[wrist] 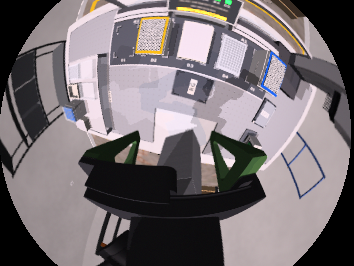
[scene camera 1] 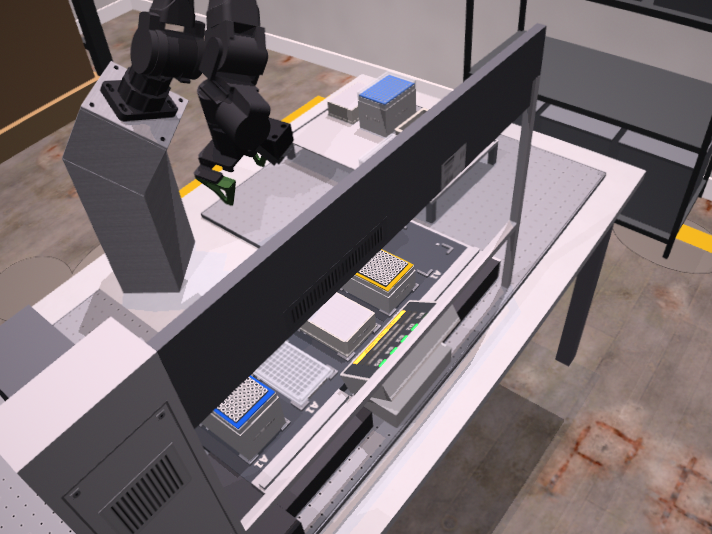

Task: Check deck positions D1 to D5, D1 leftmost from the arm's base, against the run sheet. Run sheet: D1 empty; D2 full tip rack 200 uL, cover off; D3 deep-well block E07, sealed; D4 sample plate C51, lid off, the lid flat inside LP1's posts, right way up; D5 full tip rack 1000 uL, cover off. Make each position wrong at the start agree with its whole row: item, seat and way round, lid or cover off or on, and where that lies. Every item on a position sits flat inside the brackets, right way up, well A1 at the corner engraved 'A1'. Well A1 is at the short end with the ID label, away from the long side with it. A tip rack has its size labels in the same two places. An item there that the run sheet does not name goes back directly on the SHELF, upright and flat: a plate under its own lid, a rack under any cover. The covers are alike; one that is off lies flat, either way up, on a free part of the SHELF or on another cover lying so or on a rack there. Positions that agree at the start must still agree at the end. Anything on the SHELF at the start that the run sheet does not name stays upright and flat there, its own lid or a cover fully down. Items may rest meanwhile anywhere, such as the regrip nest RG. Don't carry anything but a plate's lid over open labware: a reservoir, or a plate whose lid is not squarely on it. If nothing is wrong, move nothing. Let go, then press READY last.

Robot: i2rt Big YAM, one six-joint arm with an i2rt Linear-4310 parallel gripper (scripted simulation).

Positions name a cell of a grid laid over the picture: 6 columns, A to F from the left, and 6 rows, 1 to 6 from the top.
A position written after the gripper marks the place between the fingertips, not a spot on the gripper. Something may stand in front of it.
Note:
In view: the gripper (scene camera 1: C3), a sealed deep-well block (wrist: D1), a sample plate (wrist: D2), a shelf (scene camera 1: C2) and a dark gantry beam (scene camera 1: B4).
The gripper shows as well in the wrist view (wrist: C4). The shelf shows as well in the wrist view (wrist: B3).

